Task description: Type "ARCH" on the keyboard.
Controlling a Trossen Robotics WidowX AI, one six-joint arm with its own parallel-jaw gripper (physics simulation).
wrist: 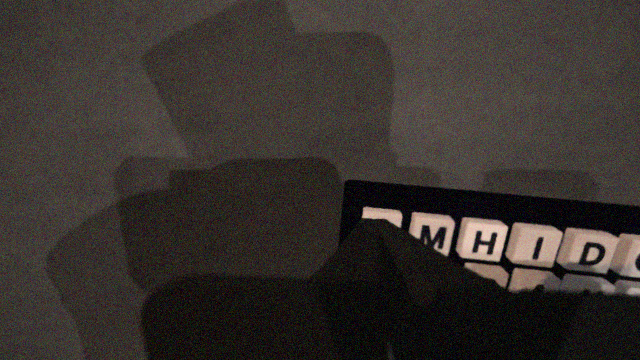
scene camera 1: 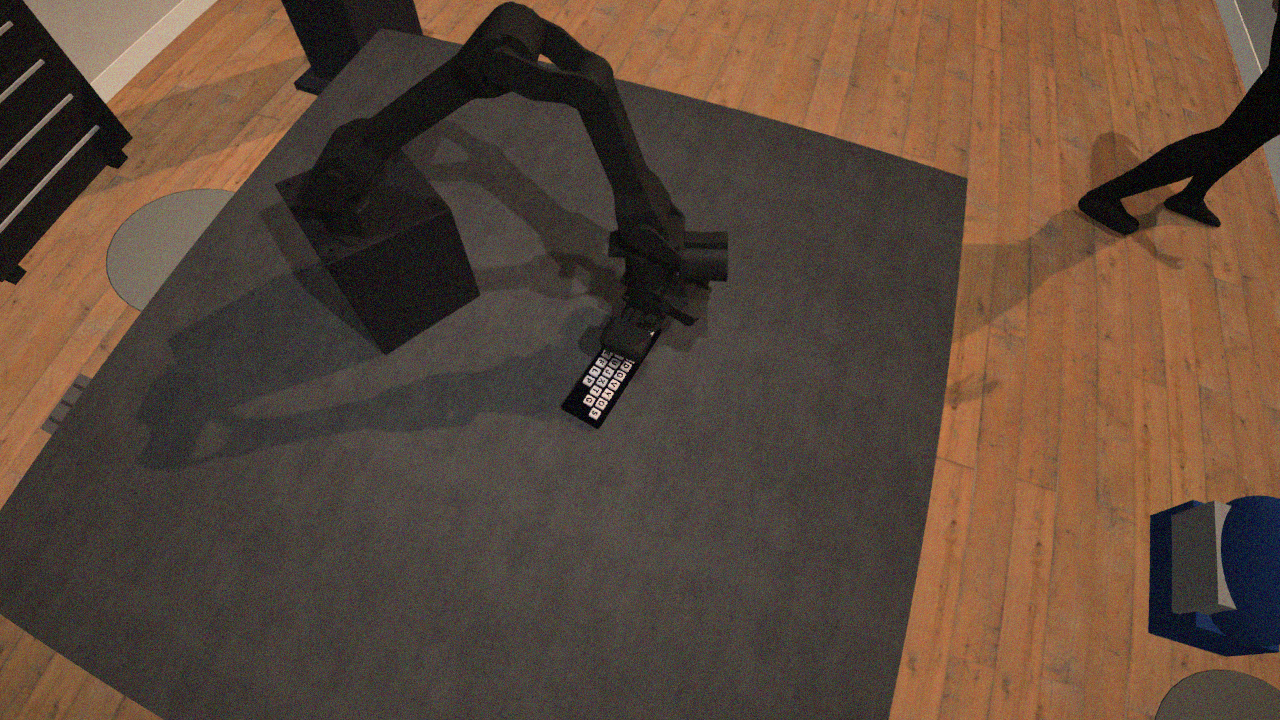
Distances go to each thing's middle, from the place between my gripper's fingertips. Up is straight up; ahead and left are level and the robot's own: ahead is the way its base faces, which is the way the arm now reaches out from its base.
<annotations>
My hand is 2 cm past the black keyboard [wrist: 583, 243], 8 cm to the left of it and 1 cm above it.
</annotations>
